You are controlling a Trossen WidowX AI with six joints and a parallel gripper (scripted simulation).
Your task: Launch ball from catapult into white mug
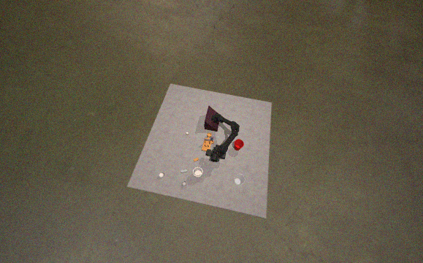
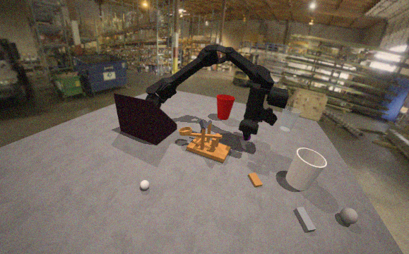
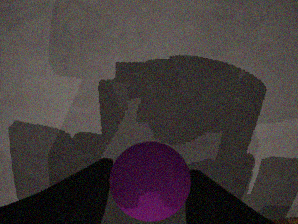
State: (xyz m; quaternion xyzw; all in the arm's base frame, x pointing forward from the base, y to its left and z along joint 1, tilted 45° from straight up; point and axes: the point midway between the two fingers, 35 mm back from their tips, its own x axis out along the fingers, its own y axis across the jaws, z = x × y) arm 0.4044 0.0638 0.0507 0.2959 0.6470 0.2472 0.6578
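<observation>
The catapult lies 16 cm behind my gripper tip, 8 cm to the right of it and 2 cm above it. Also, from my gripper tip: orange block 5 cm ahead, 19 cm to the right, 2 cm below; purple ball 1 cm above; white mug 20 cm ahead, 14 cm to the right.
</observation>
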